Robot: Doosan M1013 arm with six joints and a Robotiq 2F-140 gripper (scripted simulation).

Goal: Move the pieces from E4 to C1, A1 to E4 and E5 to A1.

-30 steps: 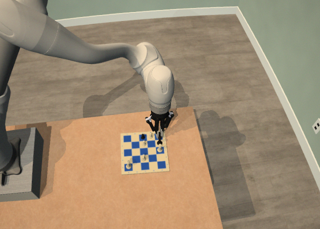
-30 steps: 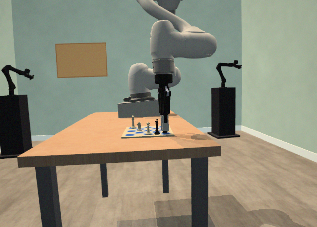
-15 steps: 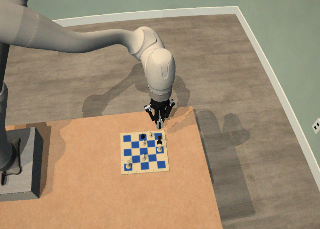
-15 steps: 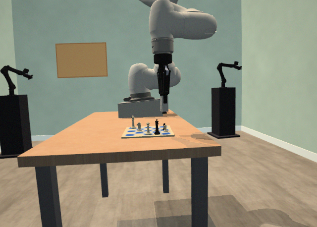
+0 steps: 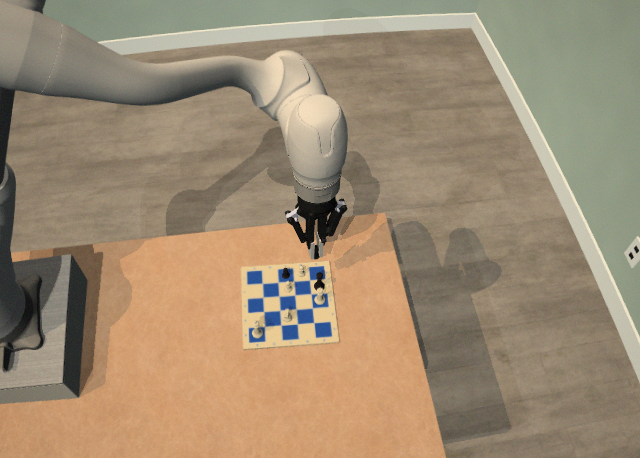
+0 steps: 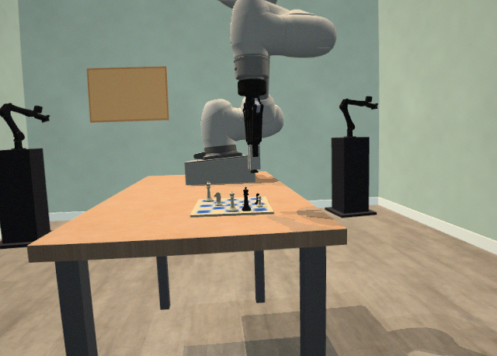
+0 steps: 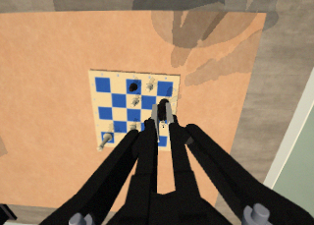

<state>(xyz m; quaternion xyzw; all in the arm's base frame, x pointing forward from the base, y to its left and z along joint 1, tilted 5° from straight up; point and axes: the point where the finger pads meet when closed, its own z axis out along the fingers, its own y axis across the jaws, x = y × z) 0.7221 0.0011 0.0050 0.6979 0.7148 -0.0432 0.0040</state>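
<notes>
Now: the tall white piece 160 mm behind my hand, 110 mm to the right of it and 110 mm below it. From my hand the other things lie so: chessboard: 80 mm behind, 50 mm to the right, 150 mm below.
</notes>
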